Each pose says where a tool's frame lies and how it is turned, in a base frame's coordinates. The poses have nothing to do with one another.
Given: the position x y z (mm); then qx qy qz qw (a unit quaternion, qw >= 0).
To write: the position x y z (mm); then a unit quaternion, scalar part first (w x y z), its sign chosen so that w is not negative. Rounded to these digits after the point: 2 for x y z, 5 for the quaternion.
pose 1, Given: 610.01 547.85 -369.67 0.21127 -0.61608 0.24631 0.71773
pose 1, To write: 610.01 547.85 -369.67 0.71773 0.21127 -0.61608 0.24631
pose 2, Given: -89.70 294.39 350.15 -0.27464 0.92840 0.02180 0.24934
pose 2, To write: -89.70 294.39 350.15 0.24934 -0.27464 0.92840 0.02180
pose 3, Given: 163.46 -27.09 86.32 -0.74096 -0.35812 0.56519 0.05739
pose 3, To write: 163.46 -27.09 86.32 0.05739 -0.74096 -0.35812 0.56519
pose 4, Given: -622.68 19.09 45.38 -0.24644 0.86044 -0.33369 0.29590
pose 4, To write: -622.68 19.09 45.38 0.29590 -0.24644 0.86044 -0.33369
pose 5, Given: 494.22 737.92 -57.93 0.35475 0.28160 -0.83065 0.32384
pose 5, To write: 494.22 737.92 -57.93 0.32384 0.35475 0.28160 -0.83065
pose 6, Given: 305.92 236.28 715.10 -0.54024 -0.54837 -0.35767 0.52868
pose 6, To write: 305.92 236.28 715.10 0.52868 -0.54024 -0.54837 -0.35767
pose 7, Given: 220.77 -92.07 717.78 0.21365 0.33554 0.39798 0.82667
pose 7, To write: 220.77 -92.07 717.78 0.82667 0.21365 0.33554 0.39798
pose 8, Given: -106.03 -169.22 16.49 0.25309 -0.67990 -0.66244 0.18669
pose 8, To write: -106.03 -169.22 16.49 0.18669 0.25309 -0.67990 -0.66244
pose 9, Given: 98.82 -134.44 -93.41 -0.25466 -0.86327 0.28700 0.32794
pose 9, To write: 98.82 -134.44 -93.41 0.32794 -0.25466 -0.86327 0.28700
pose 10, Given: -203.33 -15.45 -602.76 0.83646 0.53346 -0.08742 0.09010
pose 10, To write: -203.33 -15.45 -602.76 0.09010 0.83646 0.53346 -0.08742
